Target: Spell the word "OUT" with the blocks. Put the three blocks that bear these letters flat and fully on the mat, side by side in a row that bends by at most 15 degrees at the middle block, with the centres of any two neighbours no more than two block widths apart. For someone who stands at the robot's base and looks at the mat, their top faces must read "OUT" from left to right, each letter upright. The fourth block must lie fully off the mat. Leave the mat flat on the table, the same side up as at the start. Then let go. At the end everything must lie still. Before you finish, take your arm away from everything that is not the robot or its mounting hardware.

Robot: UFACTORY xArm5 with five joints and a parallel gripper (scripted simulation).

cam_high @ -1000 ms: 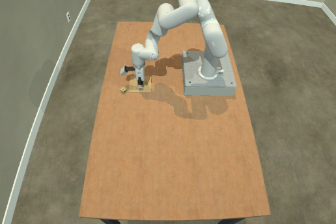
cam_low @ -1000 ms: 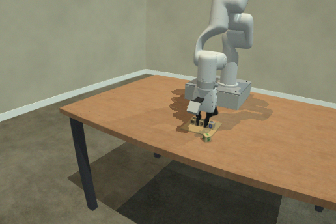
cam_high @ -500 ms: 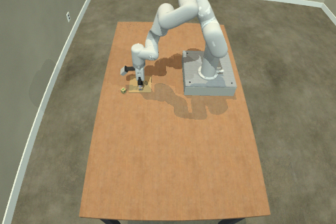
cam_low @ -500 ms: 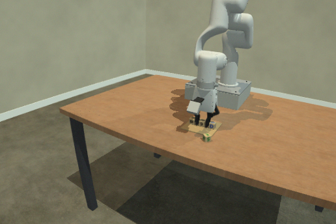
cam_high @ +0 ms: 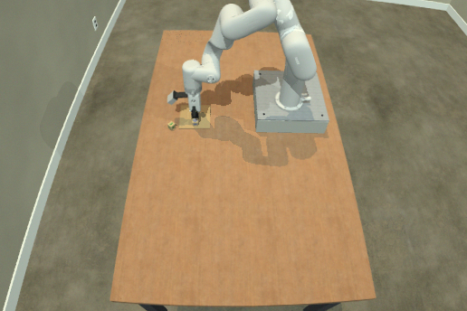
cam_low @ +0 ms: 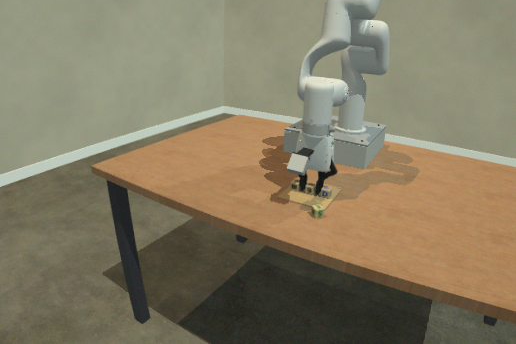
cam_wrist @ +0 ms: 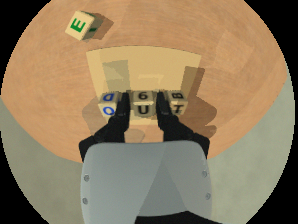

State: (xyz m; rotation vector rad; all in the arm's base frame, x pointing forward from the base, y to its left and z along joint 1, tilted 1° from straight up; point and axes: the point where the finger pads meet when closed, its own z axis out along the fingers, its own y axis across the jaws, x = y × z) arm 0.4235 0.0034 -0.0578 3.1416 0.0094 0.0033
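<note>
Right now my hand is 10 mm above the U block. Also, from my hand: tan mat (30 mm below).
</note>
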